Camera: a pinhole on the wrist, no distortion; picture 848 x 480 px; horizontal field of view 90.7 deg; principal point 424.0 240.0 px. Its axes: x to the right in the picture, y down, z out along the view. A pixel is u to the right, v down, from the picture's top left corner.
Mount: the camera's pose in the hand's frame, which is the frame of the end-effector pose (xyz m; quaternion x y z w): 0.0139 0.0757 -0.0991 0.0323 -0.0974 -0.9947 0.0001
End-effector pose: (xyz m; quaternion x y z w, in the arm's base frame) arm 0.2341 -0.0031 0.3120 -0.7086 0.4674 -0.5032 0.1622
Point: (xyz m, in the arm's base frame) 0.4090 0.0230 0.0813
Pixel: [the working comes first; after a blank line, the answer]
In the camera's frame: 0.1326 0.0825 0.3456

584.7 339.9
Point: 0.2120 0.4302 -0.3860
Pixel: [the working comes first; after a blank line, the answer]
In the camera's frame: 0.7436 -0.1394 0.3661

outside the picture
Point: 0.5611 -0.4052 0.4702
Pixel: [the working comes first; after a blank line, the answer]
In the camera's frame: -0.4499 0.2183 0.3448

outside the picture
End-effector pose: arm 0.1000 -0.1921 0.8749 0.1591 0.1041 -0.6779 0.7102
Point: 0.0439 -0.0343 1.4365
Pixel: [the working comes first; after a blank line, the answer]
In the camera's frame: 0.3315 0.1896 0.5624

670.9 381.2
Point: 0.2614 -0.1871 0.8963
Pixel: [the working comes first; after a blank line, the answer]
In the camera's frame: 0.0093 -0.0647 0.1219

456.1 17.7
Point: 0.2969 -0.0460 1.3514
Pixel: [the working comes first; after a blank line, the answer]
In the camera's frame: 0.2791 -0.0683 0.5162

650.5 184.5
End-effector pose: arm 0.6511 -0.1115 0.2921 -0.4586 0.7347 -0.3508 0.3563
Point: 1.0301 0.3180 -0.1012
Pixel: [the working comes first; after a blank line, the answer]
In the camera's frame: 0.4178 -0.1271 0.5992

716.1 151.2
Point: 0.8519 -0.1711 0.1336
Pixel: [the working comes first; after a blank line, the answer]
In the camera's frame: -0.0305 0.1159 0.3421

386.6 381.9
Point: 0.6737 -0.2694 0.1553
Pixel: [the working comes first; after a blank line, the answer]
In the camera's frame: -0.1656 0.0633 0.1977

73.0 374.1
